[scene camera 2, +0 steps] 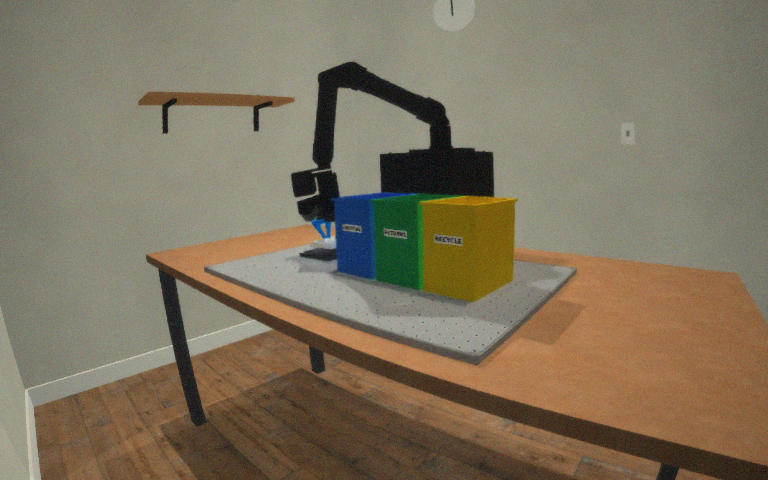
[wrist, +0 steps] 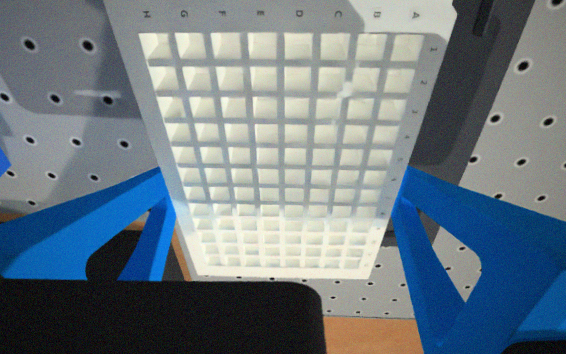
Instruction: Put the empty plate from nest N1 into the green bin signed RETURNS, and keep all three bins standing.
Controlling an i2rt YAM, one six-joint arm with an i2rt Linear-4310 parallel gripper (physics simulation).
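Frame: origin at the arm's base, x ahead, y left, z up, level; centimetres.
Where they show: gripper, between the fingertips: (wrist: 283,176); arm's base, origin of its link: (scene camera 2: 441,152).
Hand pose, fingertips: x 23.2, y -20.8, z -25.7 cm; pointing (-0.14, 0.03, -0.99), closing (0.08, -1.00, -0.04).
Observation:
Things, the pixels of their top centre, and the offset from my fingertips. Level surfaces: height alone.
- white multi-well plate, centre of its top: (wrist: 281,188) (scene camera 2: 336,238) dx +0.7, dy +0.1, dz +1.4 cm
- flat black nest, centre of its top: (wrist: 338,144) (scene camera 2: 332,248) dx +0.4, dy -2.2, dz -1.8 cm
- green bin, centre of its top: (scene camera 2: 419,197) dx +4.4, dy +34.3, dz +14.7 cm
- blue bin, centre of its top: (scene camera 2: 376,195) dx +4.5, dy +21.1, dz +14.7 cm
- yellow bin, centre of its top: (scene camera 2: 471,200) dx +4.3, dy +47.6, dz +14.7 cm
- grey perforated board, height of its surface: dz -3.3 cm
- wooden table, height of its surface: dz -4.6 cm
A white multi-well plate (scene camera 2: 322,244) (wrist: 280,15) with empty wells sits between the two blue fingers of my gripper (scene camera 2: 322,235) (wrist: 283,176), which is shut on its long sides. The plate is roughly level, a little above a flat black nest (scene camera 2: 317,255) (wrist: 462,100); the nest's N1 mark is not readable. The green bin (scene camera 2: 398,261) signed RETURNS stands upright in the middle of the row, between the blue bin (scene camera 2: 355,251) and the yellow bin (scene camera 2: 467,254) signed RECYCLE. All three bins are upright. The blue bin partly hides the nest area in the scene view.
The bins stand close together on a grey perforated board (scene camera 2: 271,283) (wrist: 520,90) on a wooden table (scene camera 2: 651,339) (wrist: 370,332). The blue bin stands right beside my gripper and the nest in the scene view. The arm's black base (scene camera 2: 436,172) is behind the bins.

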